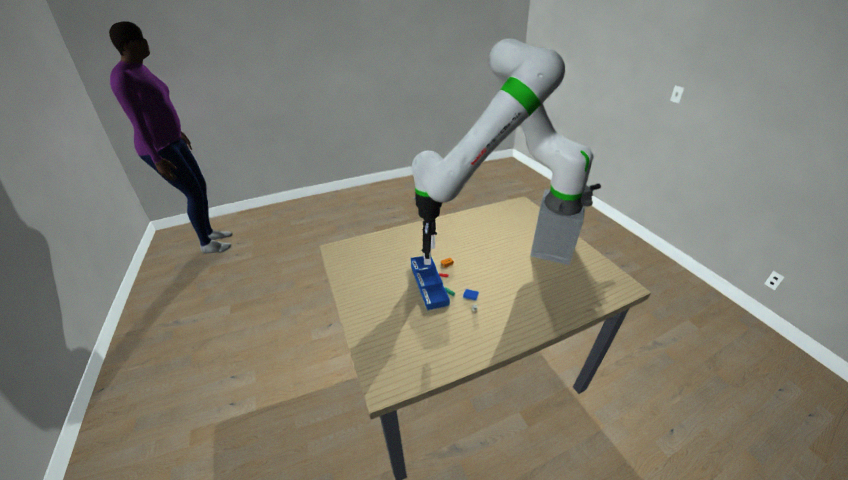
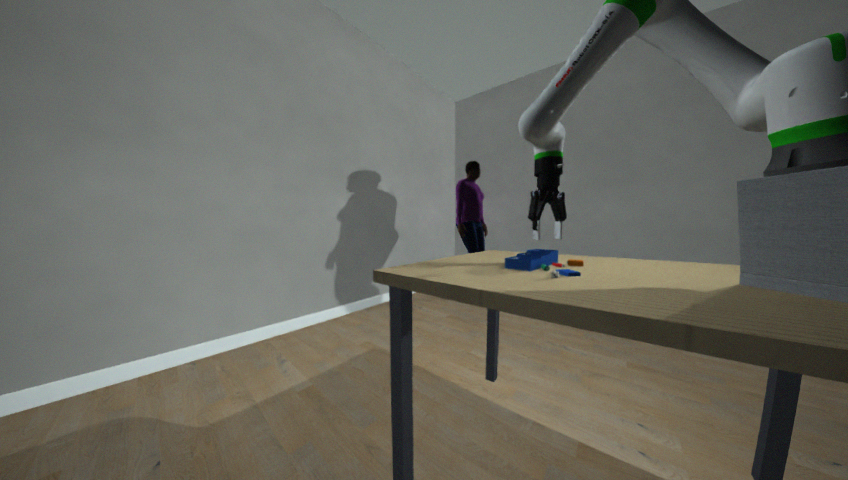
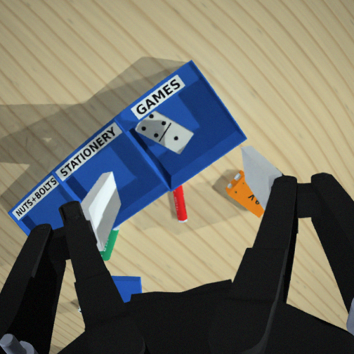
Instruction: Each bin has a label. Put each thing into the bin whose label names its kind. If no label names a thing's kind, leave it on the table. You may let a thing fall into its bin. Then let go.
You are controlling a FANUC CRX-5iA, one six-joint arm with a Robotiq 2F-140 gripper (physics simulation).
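Where they show: gripper, between the fingertips: [image 1: 429, 255] [image 2: 547, 239]; arm's base, origin of its link: [image 1: 563, 203] [image 2: 821, 169].
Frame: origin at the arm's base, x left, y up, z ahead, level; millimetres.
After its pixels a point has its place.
Observation:
A blue three-part bin tray [image 1: 439, 299] @(x 99, y -242, z 565 mm) [image 2: 540, 260] @(x 61, y -224, z 534 mm) [image 3: 212, 107] is labelled NUTS+BOLTS, STATIONERY and GAMES. A white domino [image 3: 172, 137] is over the GAMES compartment, near its divider and label; whether it rests on the floor there is unclear. My gripper [image 1: 427, 260] @(x -58, y -160, z 548 mm) [image 2: 546, 237] @(x -58, y -160, z 548 mm) [image 3: 179, 176] is open above the tray, its fingers apart from the domino. A red marker-like stick [image 1: 443, 275] @(x -19, y -242, z 504 mm) [image 2: 558, 264] @(x -18, y -242, z 499 mm) [image 3: 180, 204] and a green one [image 1: 449, 292] @(x 81, y -239, z 518 mm) [image 3: 110, 245] lie beside the tray. An orange 9V battery [image 1: 446, 261] @(x -85, y -232, z 465 mm) [image 2: 575, 262] @(x -74, y -238, z 458 mm) [image 3: 244, 192] lies near the GAMES end.
A blue block [image 1: 470, 294] @(x 117, y -240, z 448 mm) [image 2: 569, 273] @(x 139, y -242, z 435 mm) [image 3: 130, 287] and a small pale object [image 1: 474, 308] @(x 187, y -238, z 465 mm) [image 2: 554, 274] @(x 189, y -240, z 460 mm) lie on the table [image 1: 505, 237] @(x -174, y -249, z 133 mm), on the robot-base side of the tray. A person [image 1: 155, 113] [image 2: 470, 205] stands beyond the table.

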